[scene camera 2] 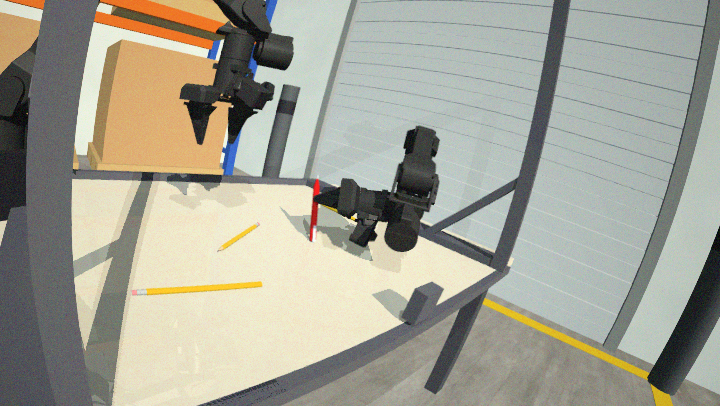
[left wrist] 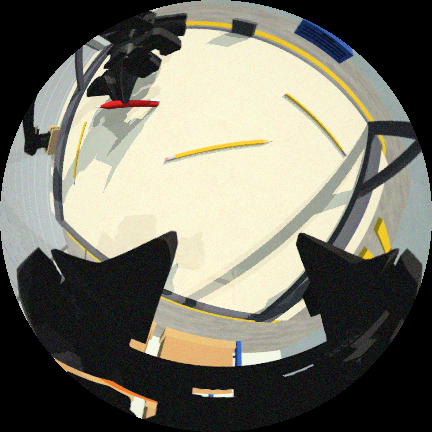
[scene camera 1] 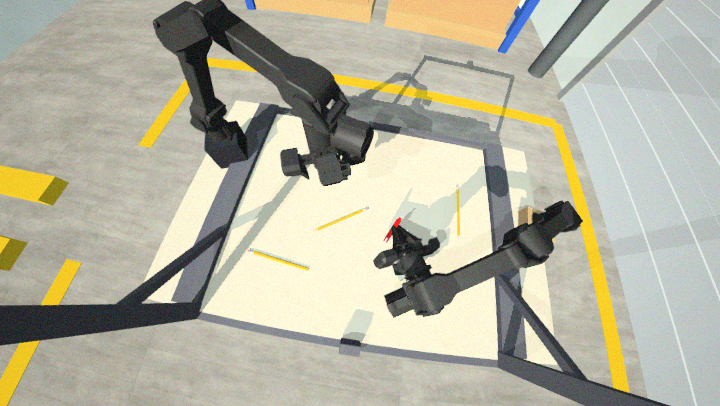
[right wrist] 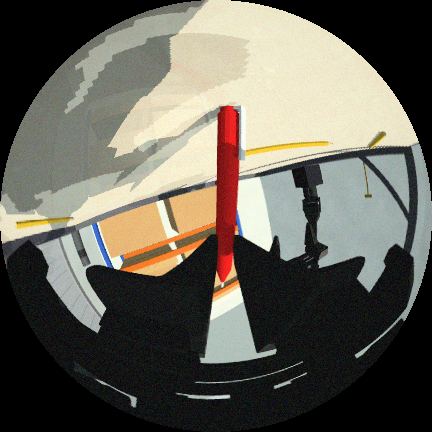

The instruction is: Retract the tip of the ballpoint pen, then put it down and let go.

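Seen in the pictures: left gripper, between the fingertips: (scene camera 2: pixel 215 144) (left wrist: pixel 240 238) (right wrist: pixel 293 228); right gripper, between the fingertips: (scene camera 2: pixel 314 199) (left wrist: pixel 121 104) (scene camera 1: pixel 394 225) (right wrist: pixel 224 240); left arm's base, origin of its link: (scene camera 2: pixel 6 149) (scene camera 1: pixel 220 134); right arm's base, origin of its link: (left wrist: pixel 47 139).
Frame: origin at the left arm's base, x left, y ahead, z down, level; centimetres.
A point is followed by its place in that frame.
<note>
The red ballpoint pen (scene camera 1: pixel 397 221) {x -40.8, y 45.0, z -0.2 cm} (scene camera 2: pixel 314 216) {x -42.3, y 43.4, z 5.6 cm} (left wrist: pixel 142 104) {x -41.8, y 43.3, z 6.4 cm} (right wrist: pixel 228 165) {x -43.1, y 43.6, z 7.0 cm} stands nearly upright, writing end up and clip end down. In the right wrist view a small pale tip shows beyond its red cone, and no white button shows at the clip end, which meets its shadow and seems to touch the table. My right gripper (scene camera 2: pixel 317 200) {x -41.1, y 44.8, z 2.5 cm} (right wrist: pixel 224 240) {x -41.1, y 44.8, z 2.5 cm} is shut on the pen near the writing end. My left gripper (scene camera 2: pixel 216 143) {x -25.3, y 29.1, z -5.3 cm} (left wrist: pixel 240 238) {x -25.3, y 29.1, z -5.3 cm} is open and empty, high above the table, away from the pen.
Yellow pencils lie on the tabletop (scene camera 1: pixel 302 297) {x -52.6, y 15.3, z 10.6 cm} (scene camera 2: pixel 201 342) {x -47.7, y 2.0, z 10.6 cm}: one (scene camera 1: pixel 342 218) {x -33.0, y 31.7, z 9.9 cm} (scene camera 2: pixel 238 237) {x -33.6, y 29.8, z 10.1 cm} (left wrist: pixel 220 147) {x -32.9, y 30.8, z 10.0 cm} near the middle, one (scene camera 1: pixel 279 259) {x -40.8, y 10.9, z 10.0 cm} (scene camera 2: pixel 201 288) {x -41.0, y 10.2, z 10.1 cm} (left wrist: pixel 316 120) {x -41.2, y 11.7, z 10.1 cm} at the left in scene camera 1, one (scene camera 1: pixel 458 209) {x -39.5, y 70.6, z 10.0 cm} (left wrist: pixel 80 150) {x -39.9, y 70.0, z 10.5 cm} at the right there. Dark frame beams edge the table.
</note>
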